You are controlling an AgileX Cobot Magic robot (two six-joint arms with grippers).
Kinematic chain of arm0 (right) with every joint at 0, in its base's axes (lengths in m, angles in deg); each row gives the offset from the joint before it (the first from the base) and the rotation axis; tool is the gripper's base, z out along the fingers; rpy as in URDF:
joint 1: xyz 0 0 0.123 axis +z
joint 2: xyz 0 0 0 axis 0.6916 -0.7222 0
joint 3: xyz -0.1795 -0.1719 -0.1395 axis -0.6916 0.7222 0
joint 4: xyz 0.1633 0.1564 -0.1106 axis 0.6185 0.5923 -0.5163
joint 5: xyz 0 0 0 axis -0.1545 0.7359 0.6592
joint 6: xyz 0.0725 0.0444 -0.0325 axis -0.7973 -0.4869 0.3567
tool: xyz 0 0 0 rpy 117.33 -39.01 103.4
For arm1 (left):
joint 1: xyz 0 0 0.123 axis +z
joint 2: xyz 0 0 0 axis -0.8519 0.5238 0
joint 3: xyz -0.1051 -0.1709 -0.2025 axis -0.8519 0.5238 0
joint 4: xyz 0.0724 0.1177 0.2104 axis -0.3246 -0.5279 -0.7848
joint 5: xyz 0 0 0 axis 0.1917 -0.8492 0.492
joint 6: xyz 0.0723 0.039 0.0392 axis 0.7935 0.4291 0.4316
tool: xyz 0 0 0 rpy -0.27 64.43 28.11
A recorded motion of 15 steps. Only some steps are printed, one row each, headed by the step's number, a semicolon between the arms.
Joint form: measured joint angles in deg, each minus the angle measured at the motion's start. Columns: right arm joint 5, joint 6, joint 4, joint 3, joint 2, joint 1; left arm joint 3, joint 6, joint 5, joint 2, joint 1, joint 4.
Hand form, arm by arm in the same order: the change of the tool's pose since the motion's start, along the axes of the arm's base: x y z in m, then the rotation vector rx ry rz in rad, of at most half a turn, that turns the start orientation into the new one. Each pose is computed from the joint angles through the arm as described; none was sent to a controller.
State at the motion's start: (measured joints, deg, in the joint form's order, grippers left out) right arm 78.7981 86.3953 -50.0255 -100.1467 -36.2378 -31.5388; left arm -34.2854 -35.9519 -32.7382 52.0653 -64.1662 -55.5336
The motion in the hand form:
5: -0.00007 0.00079 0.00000 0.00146 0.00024 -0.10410; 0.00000 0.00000 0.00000 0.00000 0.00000 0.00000
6: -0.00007 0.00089 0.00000 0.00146 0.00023 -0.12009; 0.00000 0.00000 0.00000 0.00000 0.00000 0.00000
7: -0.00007 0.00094 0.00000 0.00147 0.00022 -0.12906; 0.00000 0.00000 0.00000 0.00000 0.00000 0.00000
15: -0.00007 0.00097 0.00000 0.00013 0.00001 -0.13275; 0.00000 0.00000 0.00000 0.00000 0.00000 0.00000
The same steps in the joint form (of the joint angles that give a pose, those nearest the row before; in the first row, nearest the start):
5: 0.00 0.00 0.10 0.00 0.00 -6.02; 0.00 0.00 0.00 0.00 0.00 0.00
6: 0.00 0.00 0.10 0.00 0.00 -6.94; 0.00 0.00 0.00 0.00 0.00 0.00
7: 0.00 0.00 0.10 0.00 0.00 -7.45; 0.00 0.00 0.00 0.00 0.00 0.00
15: 0.00 0.09 0.10 0.00 0.00 -7.71; 0.00 0.00 0.00 0.00 0.00 0.00

